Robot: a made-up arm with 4 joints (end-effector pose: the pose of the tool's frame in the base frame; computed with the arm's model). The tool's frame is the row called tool. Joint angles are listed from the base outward.
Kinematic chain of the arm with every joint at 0, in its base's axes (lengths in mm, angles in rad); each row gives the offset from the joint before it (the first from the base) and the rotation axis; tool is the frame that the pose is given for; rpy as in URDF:
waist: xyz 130 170 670 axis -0.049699 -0.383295 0.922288
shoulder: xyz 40 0 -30 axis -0.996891 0.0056 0.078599
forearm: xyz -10 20 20 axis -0.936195 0.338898 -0.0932
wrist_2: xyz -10 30 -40 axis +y
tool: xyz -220 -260 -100 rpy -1.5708 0 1.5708
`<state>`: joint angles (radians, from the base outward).
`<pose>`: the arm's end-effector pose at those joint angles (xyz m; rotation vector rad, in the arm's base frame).
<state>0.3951 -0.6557 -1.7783 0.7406</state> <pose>0.0188 0.3745 0.4346 1.0868 -2.1067 -0.0291</pose>
Working (the frame after each row of the table, in the pose's form):
after waist: 0.1300 0.1700 0.6700 -0.0196 -0.1514 0.3644
after shoulder: 0.1715 0.1845 0.6461 0.6290 -0.0309 0.3489
after forearm: 0.1570 0.1848 0.6724 2.3787 -0.3990 0.2728
after wrist_2: 0.1336 0.1926 0.7170 2.0867 -0.0435 1.0983

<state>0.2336 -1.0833 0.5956 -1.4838</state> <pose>0.2037 0.1072 0.3181 -1.6127 -2.0442 -0.1979</pose>
Working (the frame after each row of the table, in the pose's form):
after waist: 0.1300 0.1700 0.6700 -0.0116 -0.0895 0.2154
after shoulder: 0.1716 0.1785 0.6436 1.0661 0.0291 0.1571
after forearm: 0.1614 0.1692 0.6703 0.4898 0.1863 0.2074
after wrist_2: 0.1382 0.2104 0.6514 0.5364 -1.2607 -0.1906

